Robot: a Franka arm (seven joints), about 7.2 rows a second.
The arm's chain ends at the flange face. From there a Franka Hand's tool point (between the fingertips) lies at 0.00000 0.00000 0.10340 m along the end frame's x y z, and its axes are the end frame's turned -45 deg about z.
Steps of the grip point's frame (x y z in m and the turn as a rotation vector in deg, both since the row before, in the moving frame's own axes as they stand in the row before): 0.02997, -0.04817, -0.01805, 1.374, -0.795, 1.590; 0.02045, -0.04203, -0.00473, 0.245, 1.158, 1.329; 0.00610, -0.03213, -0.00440, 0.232, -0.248, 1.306; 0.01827, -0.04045, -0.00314, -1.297, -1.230, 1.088
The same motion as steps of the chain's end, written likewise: -0.01011, -0.05448, -0.01801, 0.409, -1.534, 1.590; -0.01645, -0.04240, -0.00471, 0.992, 0.646, 1.329; -0.01779, -0.02705, -0.00440, -0.011, -0.339, 1.306; -0.01574, -0.04475, -0.00309, -1.787, 0.047, 1.088
